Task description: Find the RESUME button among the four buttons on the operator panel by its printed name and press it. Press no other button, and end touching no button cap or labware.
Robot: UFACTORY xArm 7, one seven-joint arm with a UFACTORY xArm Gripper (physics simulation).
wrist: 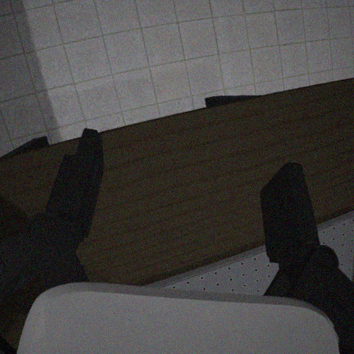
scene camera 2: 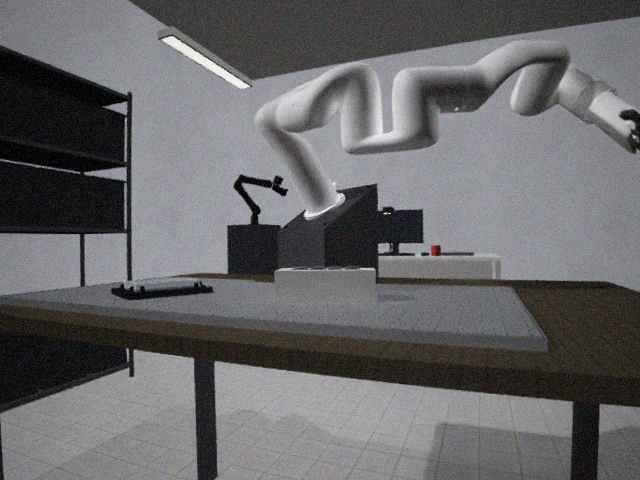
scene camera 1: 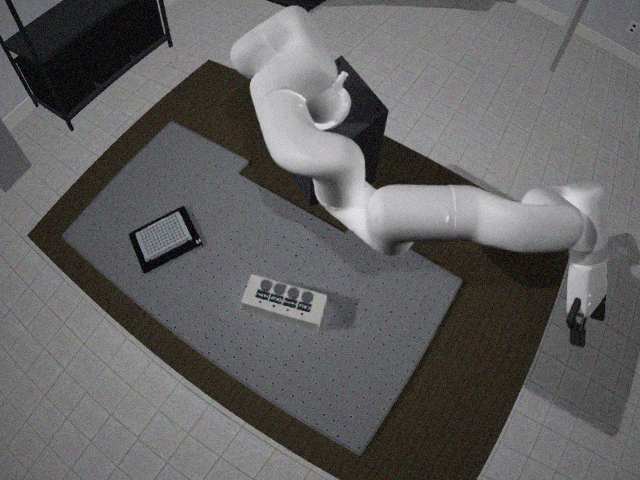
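Seen in the pictures: gripper, fingertip midpoint: (scene camera 1: pixel 587 331); arm's base, link origin: (scene camera 2: pixel 325 207) (scene camera 1: pixel 326 107).
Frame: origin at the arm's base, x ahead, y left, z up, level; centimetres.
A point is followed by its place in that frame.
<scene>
The operator panel (scene camera 1: pixel 284 310) {x 40.3, y 18.7, z -14.0 cm} (scene camera 2: pixel 324 285) {x 41.5, y 18.2, z -16.5 cm} is a pale box on the grey perforated board. Four round dark buttons stand in a row on its top: one (scene camera 1: pixel 266 284) {x 38.0, y 12.3, z -13.8 cm}, a second (scene camera 1: pixel 279 288) {x 37.1, y 15.0, z -13.7 cm}, a third (scene camera 1: pixel 293 292) {x 36.1, y 17.8, z -13.8 cm} and a fourth (scene camera 1: pixel 306 297) {x 35.4, y 20.6, z -13.7 cm}. Dark printed labels lie beside them, too small and grainy to read, so I cannot tell which is RESUME. My gripper (wrist: pixel 191 162) is open and empty, high up and far to the right of the panel, by the table's right edge. The panel does not show in the wrist view.
A dark tray (scene camera 1: pixel 143 263) {x 50.9, y -16.1, z -18.1 cm} (scene camera 2: pixel 129 295) {x 52.4, y -14.6, z -18.4 cm} holding a white well plate (scene camera 1: pixel 164 236) {x 42.6, y -16.0, z -16.7 cm} lies left of the panel on the grey board (scene camera 1: pixel 330 382) {x 46.3, y 34.7, z -19.3 cm} (scene camera 2: pixel 454 330) {x 55.0, y 40.0, z -19.3 cm}. The brown table (scene camera 1: pixel 444 392) {x 34.3, y 56.9, z -20.6 cm} (scene camera 2: pixel 584 330) {x 44.3, y 54.4, z -20.6 cm} (wrist: pixel 175 200) surrounds the board. The arm's dark pedestal (scene camera 2: pixel 302 245) {x 9.0, y -2.6, z -10.3 cm} stands behind.
</scene>
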